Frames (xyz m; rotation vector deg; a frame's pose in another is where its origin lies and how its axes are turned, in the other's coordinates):
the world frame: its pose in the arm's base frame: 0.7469 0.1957 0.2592 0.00 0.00 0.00
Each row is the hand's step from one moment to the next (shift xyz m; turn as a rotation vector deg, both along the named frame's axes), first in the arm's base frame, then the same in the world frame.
Working: the arm's base frame: its pose in the world frame: -0.7469 -0.1957 -0.2592 0.00 0.00 0.00

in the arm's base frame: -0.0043 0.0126 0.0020 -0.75 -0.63 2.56
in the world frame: -0.0043 0.0126 0.0020 -0.75 -0.63 2.56
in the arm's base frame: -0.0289 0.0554 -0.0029 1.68 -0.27 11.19
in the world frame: -0.0289 0.0554 -0.0029 1.68 -0.27 11.19
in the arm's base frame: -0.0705 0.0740 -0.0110 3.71 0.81 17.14
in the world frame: -0.0705 0.0740 -0.0110 3.71 0.81 17.14
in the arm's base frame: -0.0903 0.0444 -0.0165 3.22 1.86 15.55
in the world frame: -0.0903 0.0444 -0.0165 3.22 1.86 15.55
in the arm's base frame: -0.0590 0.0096 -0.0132 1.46 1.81 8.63
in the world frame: -0.0590 0.0096 -0.0132 1.46 1.81 8.63
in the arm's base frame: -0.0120 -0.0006 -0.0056 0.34 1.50 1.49
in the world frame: -0.0120 -0.0006 -0.0056 0.34 1.50 1.49
